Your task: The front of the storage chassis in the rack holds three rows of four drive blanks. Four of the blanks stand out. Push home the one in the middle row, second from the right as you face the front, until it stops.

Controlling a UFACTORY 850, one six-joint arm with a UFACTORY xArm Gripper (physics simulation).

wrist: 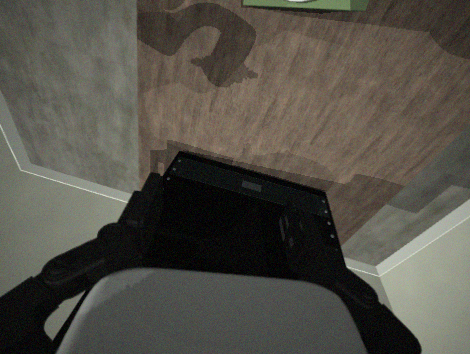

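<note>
The dark rack [328, 218] stands in the lower middle of the wrist view, slightly tilted, with screw heads along both its edges. A dark panel [215, 179] with a small grey label crosses its upper end. Below this panel the rack is almost black; the storage chassis and its drive blanks cannot be made out, nor which blanks stand out. My gripper [226, 198] is open and empty, with its dark fingers spread at the left and right across the rack in the view. The right finger is hard to separate from the dark rack, and the distance to it cannot be told.
A brown wood-patterned floor area [310, 100] fills the upper middle, with arm shadows on it. Grey flooring [75, 85] lies to the left and right. Pale walls [55, 215] with light skirting show at both sides. Part of a green object [320, 6] shows at the top edge.
</note>
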